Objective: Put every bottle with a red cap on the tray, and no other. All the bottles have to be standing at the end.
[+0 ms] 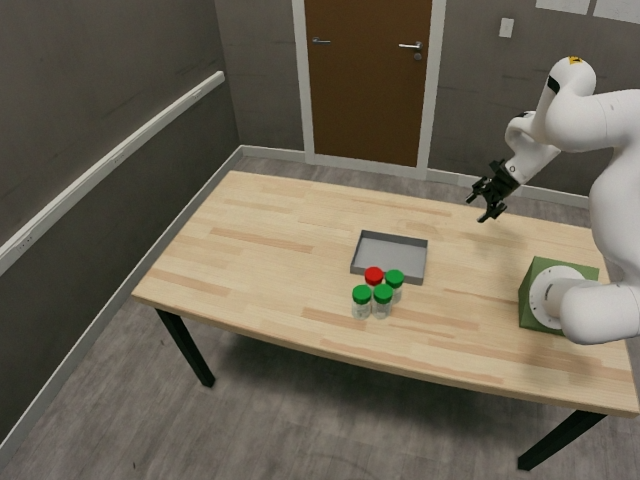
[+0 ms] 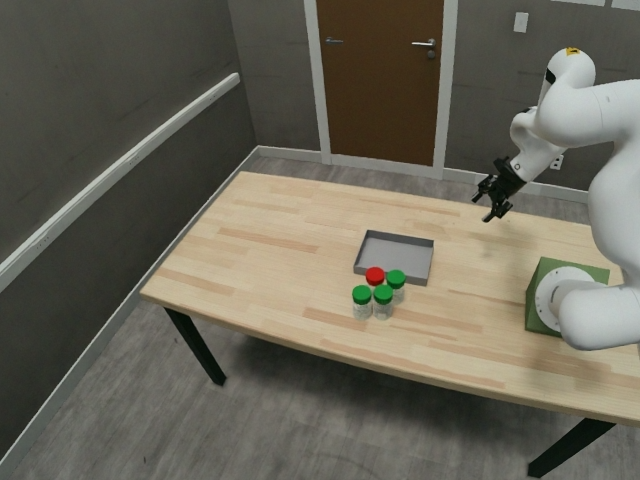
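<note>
A bottle with a red cap (image 1: 373,275) (image 2: 375,275) stands just in front of the tray, its body mostly hidden by the bottles in front. A green-capped bottle (image 1: 394,279) (image 2: 396,279) stands close to its right. Two more green-capped bottles stand in front, a left one (image 1: 361,301) (image 2: 361,301) and a right one (image 1: 382,300) (image 2: 383,301). All stand upright in a tight cluster. The grey tray (image 1: 386,254) (image 2: 392,255) lies behind them with no bottle on it. My gripper (image 1: 475,210) (image 2: 481,209) is open and empty, high above the table's back right part.
The wooden table (image 1: 248,268) (image 2: 253,268) carries everything. The green base block (image 1: 527,304) (image 2: 534,304) of the white arm stands at the right. The tray has low raised walls. A brown door (image 1: 367,82) (image 2: 379,82) is in the wall behind the table.
</note>
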